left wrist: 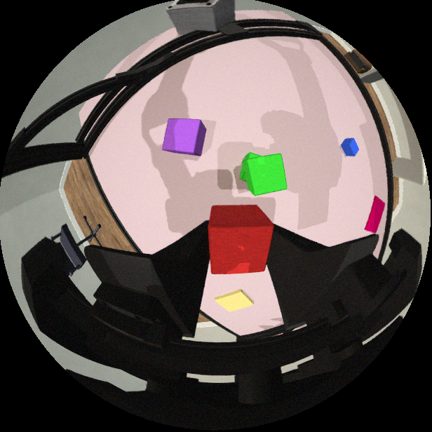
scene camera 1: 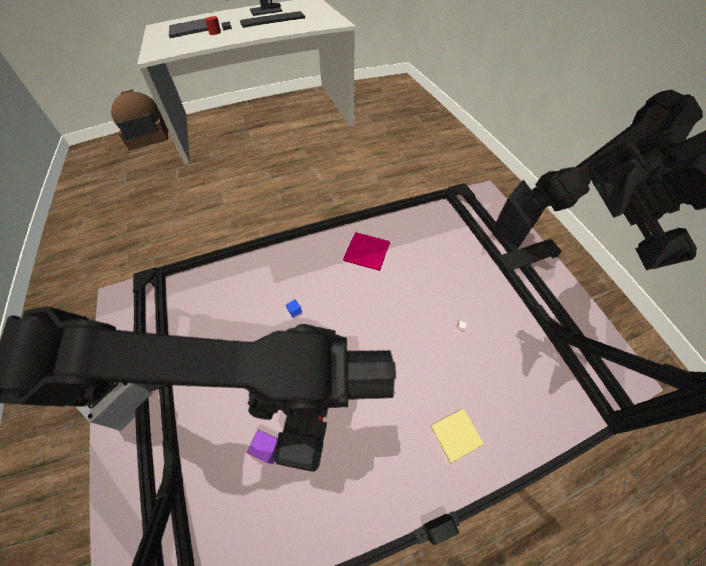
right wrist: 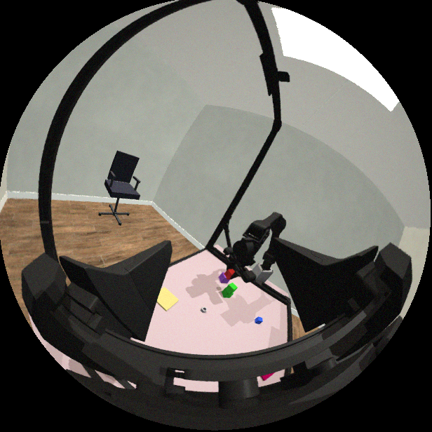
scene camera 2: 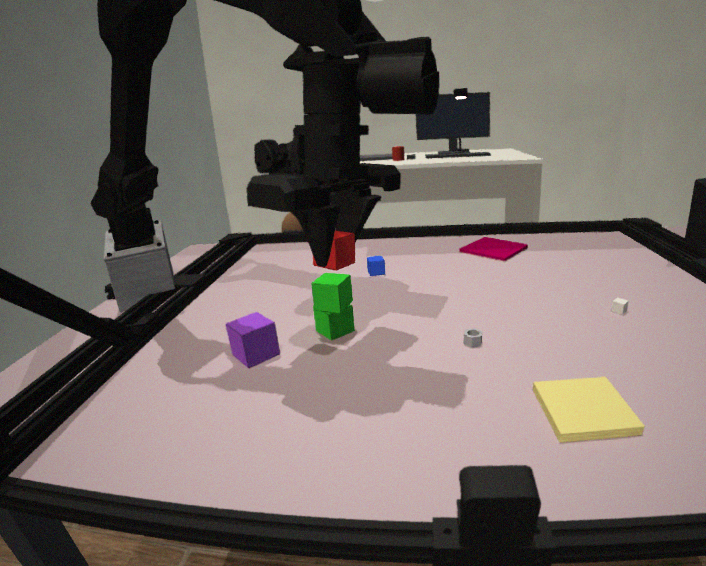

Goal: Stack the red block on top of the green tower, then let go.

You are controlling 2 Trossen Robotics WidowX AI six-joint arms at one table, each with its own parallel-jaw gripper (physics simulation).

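Places are measured from the left arm's base along level axes (x down, y left, z ahead), in metres.
Pixels of known places: left gripper, fingertip midpoint: (scene camera 1: 312, 413) (scene camera 2: 333, 261); right gripper, fingertip midpoint: (scene camera 1: 634, 242); left arm's base, link origin: (scene camera 2: 134, 238); right arm's base, link origin: (scene camera 1: 528, 203).
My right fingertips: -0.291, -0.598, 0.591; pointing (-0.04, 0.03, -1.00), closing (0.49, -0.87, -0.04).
Observation:
Ahead of a thing's pixels: the offset from my right fingertips to its top centre, as dx, dy, dz.
My left gripper (scene camera 2: 336, 249) (left wrist: 234, 225) is shut on the red block @[+0.256, +0.244, -0.358] (scene camera 2: 342, 252) (left wrist: 237, 249) (right wrist: 229, 273) and holds it in the air. The green tower @[+0.327, +0.293, -0.347] (scene camera 2: 331, 293) (left wrist: 268, 174) (right wrist: 229, 291) is two green blocks, the upper one turned slightly against the lower. In scene camera 2 the red block shows just above the tower with a gap between them; in the left wrist view the tower shows beyond it and a little to the right. The tower is hidden behind the left arm in scene camera 1. My right gripper is open and empty, far from the blocks.
A purple block @[+0.357, +0.292, -0.456] (scene camera 1: 261, 446) (scene camera 2: 251, 339) (left wrist: 183, 136) stands near the tower. A blue block @[+0.375, +0.457, -0.202] (scene camera 1: 293, 308) (scene camera 2: 375, 265) lies behind it. A grey nut @[+0.388, +0.174, -0.218] (scene camera 2: 472, 337), white cube @[+0.386, +0.124, +0.002] (scene camera 1: 461, 324), yellow pad @[+0.392, +0.015, -0.212] (scene camera 1: 457, 435) and magenta pad @[+0.394, +0.430, +0.047] (scene camera 1: 366, 251) lie farther off.

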